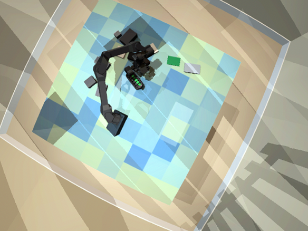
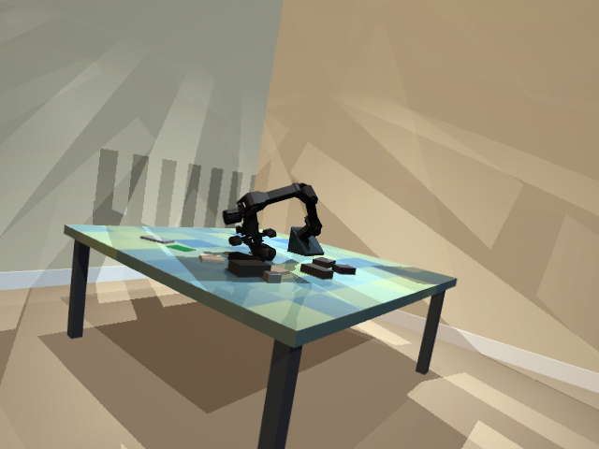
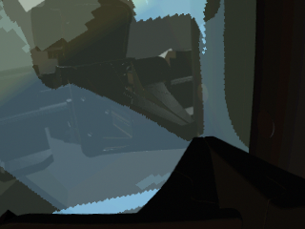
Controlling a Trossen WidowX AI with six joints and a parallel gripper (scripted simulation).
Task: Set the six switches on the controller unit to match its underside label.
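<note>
Now: gripper tip 100 mm short of the black block, 50 mm to the right of it and 10 mm below it. Round my gripper tip: green tile (230 mm ahead, 200 mm to the right); then dark grey block (200 mm ahead, 190 mm to the left, 10 mm above); then small grey cube (290 mm to the left, 190 mm ahead, 10 mm above).
</note>
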